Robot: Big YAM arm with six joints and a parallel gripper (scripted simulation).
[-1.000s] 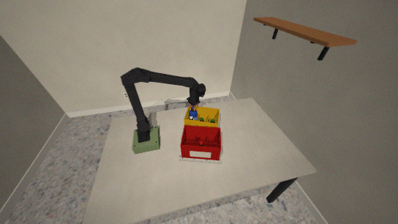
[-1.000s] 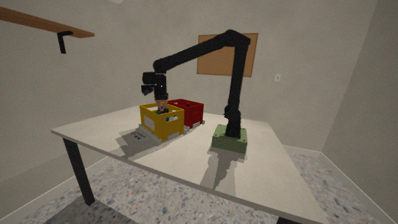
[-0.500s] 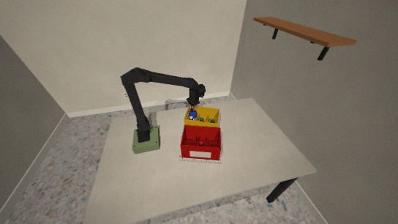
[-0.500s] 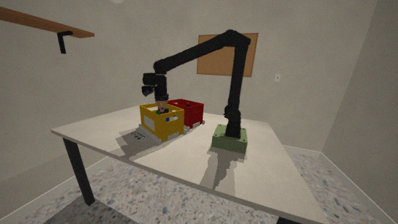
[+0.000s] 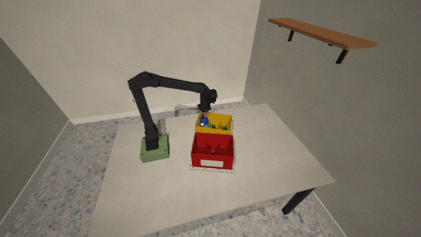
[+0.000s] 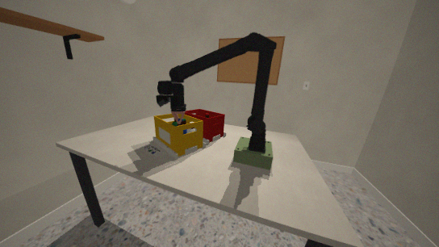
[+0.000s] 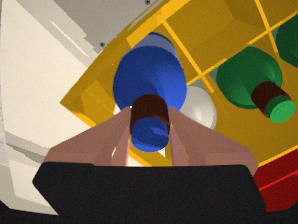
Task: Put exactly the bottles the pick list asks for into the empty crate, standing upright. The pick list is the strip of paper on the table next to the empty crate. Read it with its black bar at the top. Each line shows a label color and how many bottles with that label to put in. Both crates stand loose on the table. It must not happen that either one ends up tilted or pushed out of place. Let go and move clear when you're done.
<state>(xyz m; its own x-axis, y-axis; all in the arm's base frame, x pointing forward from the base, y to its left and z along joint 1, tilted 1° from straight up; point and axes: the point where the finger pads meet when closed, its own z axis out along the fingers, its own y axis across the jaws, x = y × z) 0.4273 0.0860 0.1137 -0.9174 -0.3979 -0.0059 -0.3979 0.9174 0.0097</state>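
My hand is 60 mm above the blue-label bottle. Also, from my hand: white-labelled bottle (90 mm below, 80 mm to the right, 40 mm behind); green-labelled bottle (120 mm to the right, 90 mm below, 40 mm ahead); yellow crate (100 mm below, 80 mm to the right, 60 mm ahead).
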